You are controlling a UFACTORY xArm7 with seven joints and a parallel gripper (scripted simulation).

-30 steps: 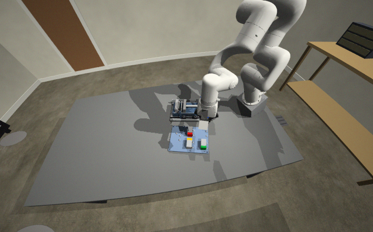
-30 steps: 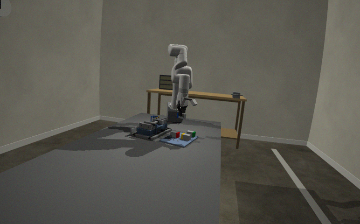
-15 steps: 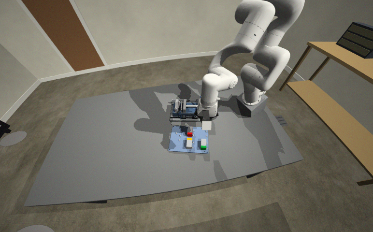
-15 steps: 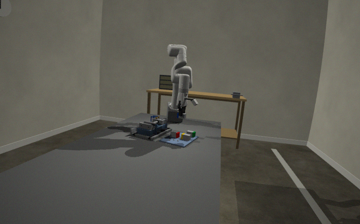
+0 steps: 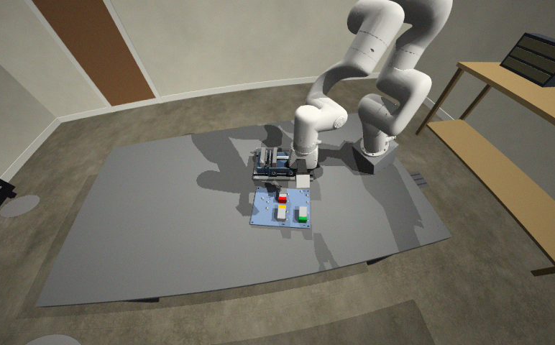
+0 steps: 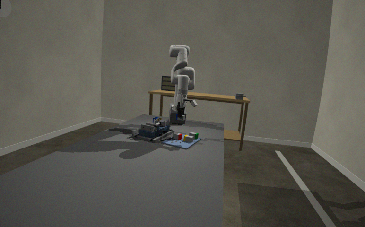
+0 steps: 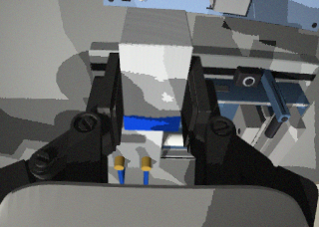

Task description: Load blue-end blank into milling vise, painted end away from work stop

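Now: hand 13 cm short of the work stop rod, 14 cm to the left of it and 8 cm above it. Also, from my hand: blue-ended blank 2 cm below; then red-ended blank 7 cm ahead, 1 cm to the left, 15 cm below; then green-ended blank 11 cm to the left, 15 cm below.
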